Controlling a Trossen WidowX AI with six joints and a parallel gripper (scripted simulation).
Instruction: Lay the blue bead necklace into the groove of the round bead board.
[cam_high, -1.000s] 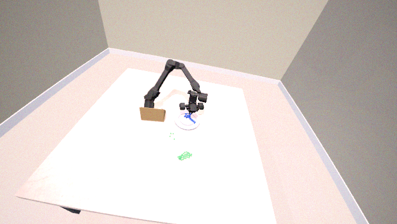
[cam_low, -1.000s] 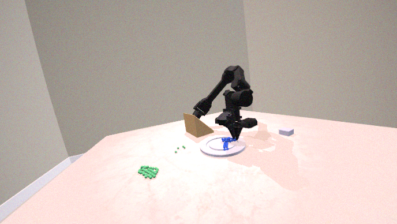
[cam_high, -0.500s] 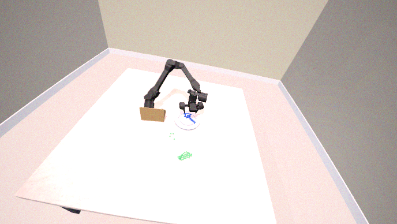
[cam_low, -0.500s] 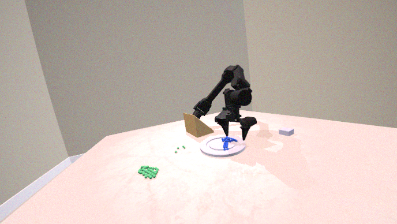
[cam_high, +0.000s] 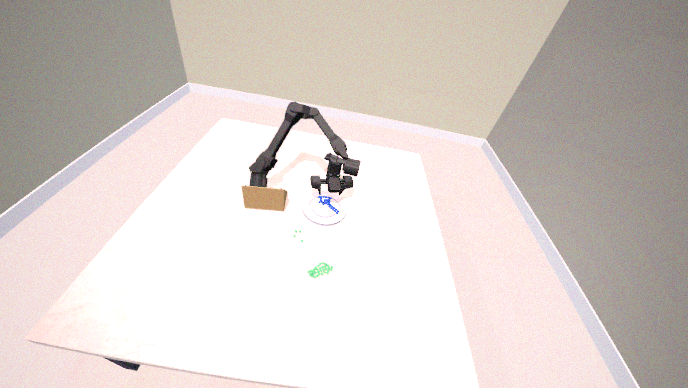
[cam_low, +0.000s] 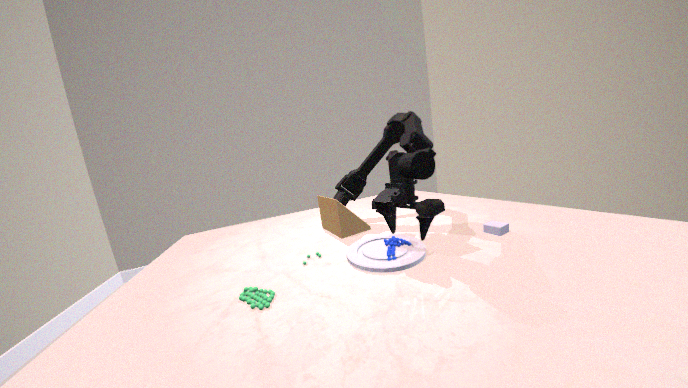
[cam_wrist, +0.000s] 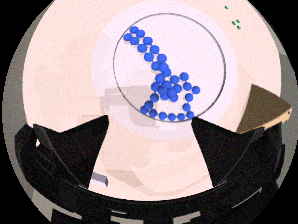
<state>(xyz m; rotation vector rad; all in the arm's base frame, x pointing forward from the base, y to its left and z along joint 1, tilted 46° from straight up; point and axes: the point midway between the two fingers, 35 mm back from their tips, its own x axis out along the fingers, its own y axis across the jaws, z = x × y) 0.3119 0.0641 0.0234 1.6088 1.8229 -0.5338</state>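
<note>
The round white bead board lies 60 mm to the right of my gripper tip, 20 mm below it and 20 mm behind it. From my gripper tip the other things lie so: small grey block (230 mm to the left, 90 mm ahead, 20 mm below).
</note>
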